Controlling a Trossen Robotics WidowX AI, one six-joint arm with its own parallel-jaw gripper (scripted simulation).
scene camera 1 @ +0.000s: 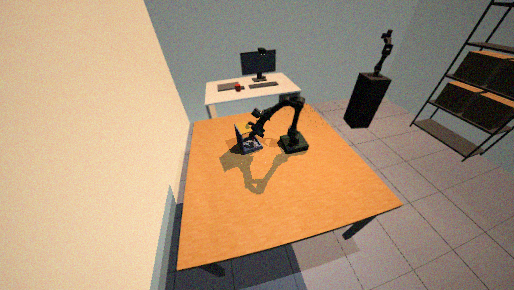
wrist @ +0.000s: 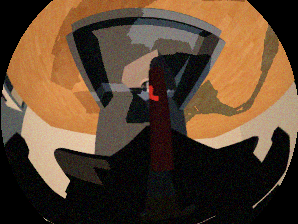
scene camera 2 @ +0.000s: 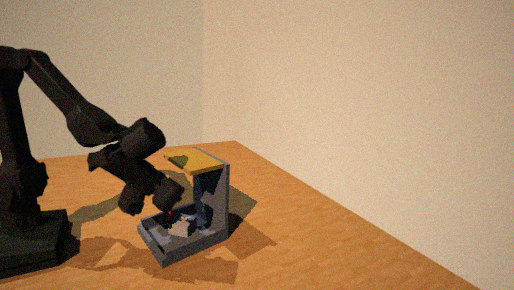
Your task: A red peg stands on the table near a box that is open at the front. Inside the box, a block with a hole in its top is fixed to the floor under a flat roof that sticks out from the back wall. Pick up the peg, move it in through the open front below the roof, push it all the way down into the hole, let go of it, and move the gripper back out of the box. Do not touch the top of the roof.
Observation:
My gripper (scene camera 2: 179,199) holds a red peg. Also in view: a back wall (wrist: 123,118).
My gripper also shows in the wrist view (wrist: 155,130).

